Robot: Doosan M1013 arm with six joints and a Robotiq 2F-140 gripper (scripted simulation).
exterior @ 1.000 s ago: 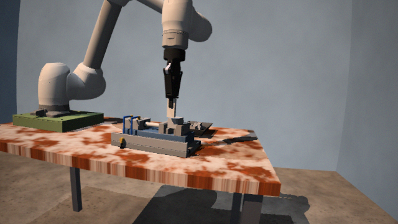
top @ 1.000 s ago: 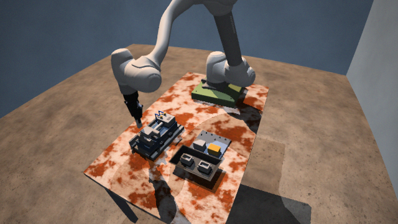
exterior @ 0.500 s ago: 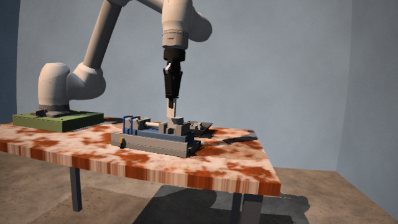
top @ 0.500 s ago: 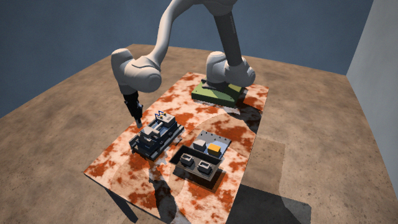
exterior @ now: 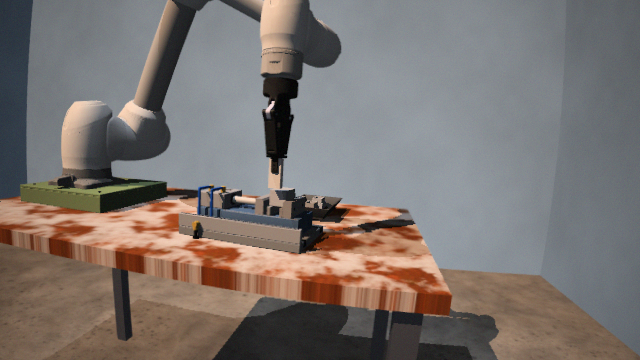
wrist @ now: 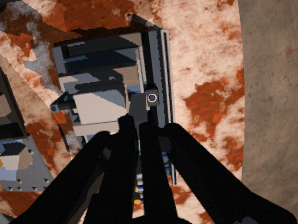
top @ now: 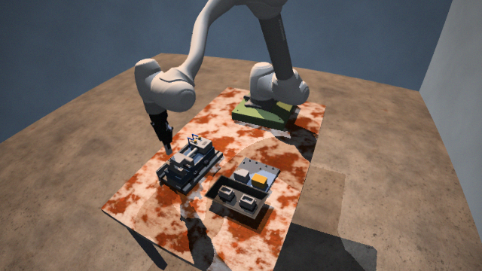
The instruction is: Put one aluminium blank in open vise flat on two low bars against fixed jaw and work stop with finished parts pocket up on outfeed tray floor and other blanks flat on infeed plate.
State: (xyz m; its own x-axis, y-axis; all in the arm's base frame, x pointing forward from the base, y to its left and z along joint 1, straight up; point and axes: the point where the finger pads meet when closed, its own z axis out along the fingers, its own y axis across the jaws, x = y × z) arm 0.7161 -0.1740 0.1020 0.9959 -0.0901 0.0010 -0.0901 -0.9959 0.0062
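Now: hand 80 mm past the piston rod, 60 mm to the right of it and 80 mm above it. From my hand the other things lie so: infeed plate 140 mm behind, 370 mm to the left, 150 mm below; then vise 70 mm behind, 60 mm to the left, 120 mm below; then aluminium blank 100 mm behind, 320 mm to the left, 130 mm below.
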